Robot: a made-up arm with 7 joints.
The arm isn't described. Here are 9 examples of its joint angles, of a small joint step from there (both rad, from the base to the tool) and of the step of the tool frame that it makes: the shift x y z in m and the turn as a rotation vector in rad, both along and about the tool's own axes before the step.
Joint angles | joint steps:
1: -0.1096 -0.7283 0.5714 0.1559 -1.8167 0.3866 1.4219 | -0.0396 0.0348 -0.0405 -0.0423 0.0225 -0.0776 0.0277
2: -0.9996 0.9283 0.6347 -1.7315 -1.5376 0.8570 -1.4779 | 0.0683 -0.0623 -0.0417 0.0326 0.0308 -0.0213 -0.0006
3: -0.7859 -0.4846 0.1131 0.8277 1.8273 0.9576 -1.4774 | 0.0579 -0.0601 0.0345 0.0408 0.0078 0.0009 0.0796
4: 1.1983 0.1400 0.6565 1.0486 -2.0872 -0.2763 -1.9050 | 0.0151 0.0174 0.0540 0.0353 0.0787 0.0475 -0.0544
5: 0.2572 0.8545 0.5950 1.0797 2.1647 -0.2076 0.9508 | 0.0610 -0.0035 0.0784 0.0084 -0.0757 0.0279 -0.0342
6: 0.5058 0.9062 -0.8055 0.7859 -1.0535 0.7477 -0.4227 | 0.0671 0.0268 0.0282 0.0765 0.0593 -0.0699 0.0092
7: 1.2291 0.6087 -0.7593 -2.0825 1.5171 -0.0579 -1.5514 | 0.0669 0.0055 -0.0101 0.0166 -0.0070 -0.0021 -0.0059
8: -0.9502 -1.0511 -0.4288 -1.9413 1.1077 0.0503 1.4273 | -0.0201 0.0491 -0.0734 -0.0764 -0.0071 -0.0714 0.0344
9: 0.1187 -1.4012 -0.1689 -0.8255 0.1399 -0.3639 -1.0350 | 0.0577 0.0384 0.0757 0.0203 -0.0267 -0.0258 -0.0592
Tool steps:
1: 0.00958 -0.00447 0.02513 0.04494 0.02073 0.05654
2: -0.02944 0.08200 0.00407 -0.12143 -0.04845 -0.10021
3: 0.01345 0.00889 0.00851 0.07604 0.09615 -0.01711
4: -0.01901 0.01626 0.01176 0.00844 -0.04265 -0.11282
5: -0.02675 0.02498 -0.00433 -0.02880 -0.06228 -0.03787
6: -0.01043 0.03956 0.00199 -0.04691 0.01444 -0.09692
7: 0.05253 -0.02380 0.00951 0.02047 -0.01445 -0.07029
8: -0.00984 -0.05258 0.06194 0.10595 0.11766 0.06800
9: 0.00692 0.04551 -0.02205 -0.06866 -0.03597 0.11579
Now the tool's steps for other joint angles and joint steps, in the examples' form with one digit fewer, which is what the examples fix.
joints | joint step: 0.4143 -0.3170 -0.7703 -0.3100 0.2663 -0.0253 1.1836 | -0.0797 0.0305 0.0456 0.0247 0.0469 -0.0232 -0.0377
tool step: 0.0225 -0.0026 0.0046 -0.0200 -0.0020 0.0892
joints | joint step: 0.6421 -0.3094 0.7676 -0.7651 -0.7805 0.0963 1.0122 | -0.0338 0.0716 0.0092 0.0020 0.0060 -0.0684 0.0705
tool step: 0.0354 -0.0011 0.0262 0.0323 0.0441 0.0216
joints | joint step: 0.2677 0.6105 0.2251 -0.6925 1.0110 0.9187 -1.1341 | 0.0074 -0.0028 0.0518 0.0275 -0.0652 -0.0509 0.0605
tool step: 0.0092 0.0063 0.0083 -0.0304 0.1388 0.0331
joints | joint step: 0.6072 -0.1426 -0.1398 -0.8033 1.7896 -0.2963 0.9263 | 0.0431 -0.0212 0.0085 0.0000 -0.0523 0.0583 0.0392
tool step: -0.0174 0.0091 -0.0080 -0.0820 -0.0112 -0.0103
